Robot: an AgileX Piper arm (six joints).
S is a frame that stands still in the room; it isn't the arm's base.
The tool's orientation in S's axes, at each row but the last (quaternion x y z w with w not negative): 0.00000 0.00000 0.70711 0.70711; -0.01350 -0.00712 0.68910 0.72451; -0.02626 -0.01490 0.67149 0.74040; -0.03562 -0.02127 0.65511 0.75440; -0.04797 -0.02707 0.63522 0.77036; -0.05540 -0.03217 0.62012 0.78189; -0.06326 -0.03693 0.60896 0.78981; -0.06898 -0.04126 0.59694 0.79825; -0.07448 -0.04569 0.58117 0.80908; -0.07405 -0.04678 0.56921 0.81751; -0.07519 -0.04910 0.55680 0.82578; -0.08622 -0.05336 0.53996 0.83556
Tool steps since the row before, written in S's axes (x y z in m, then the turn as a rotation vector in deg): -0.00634 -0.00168 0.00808 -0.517 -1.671 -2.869; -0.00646 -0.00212 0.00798 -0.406 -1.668 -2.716; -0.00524 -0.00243 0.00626 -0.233 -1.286 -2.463; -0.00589 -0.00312 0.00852 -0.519 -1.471 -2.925; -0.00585 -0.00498 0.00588 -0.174 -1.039 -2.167; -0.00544 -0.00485 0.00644 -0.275 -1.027 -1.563; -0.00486 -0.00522 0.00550 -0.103 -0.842 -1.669; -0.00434 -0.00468 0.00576 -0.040 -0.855 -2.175; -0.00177 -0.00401 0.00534 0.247 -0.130 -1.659; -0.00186 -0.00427 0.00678 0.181 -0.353 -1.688; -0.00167 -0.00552 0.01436 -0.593 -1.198 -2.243; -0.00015 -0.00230 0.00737 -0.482 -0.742 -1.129
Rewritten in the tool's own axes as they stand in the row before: -0.00168 0.00634 0.00808 -1.671 0.517 -2.869; -0.00251 0.00611 0.00814 -1.664 0.402 -2.719; -0.00301 0.00460 0.00650 -1.270 0.252 -2.469; -0.00404 0.00468 0.00887 -1.487 0.546 -2.912; -0.00612 0.00414 0.00625 -1.011 0.209 -2.177; -0.00608 0.00335 0.00681 -1.034 0.233 -1.565; -0.00639 0.00255 0.00581 -0.809 0.130 -1.683; -0.00581 0.00189 0.00604 -0.795 0.147 -2.193; -0.00443 -0.00053 0.00527 -0.023 0.017 -1.682; -0.00470 -0.00092 0.00669 -0.255 0.007 -1.715; -0.00578 -0.00308 0.01402 -1.327 0.500 -2.192; -0.00219 -0.00228 0.00705 -0.870 0.360 -1.082
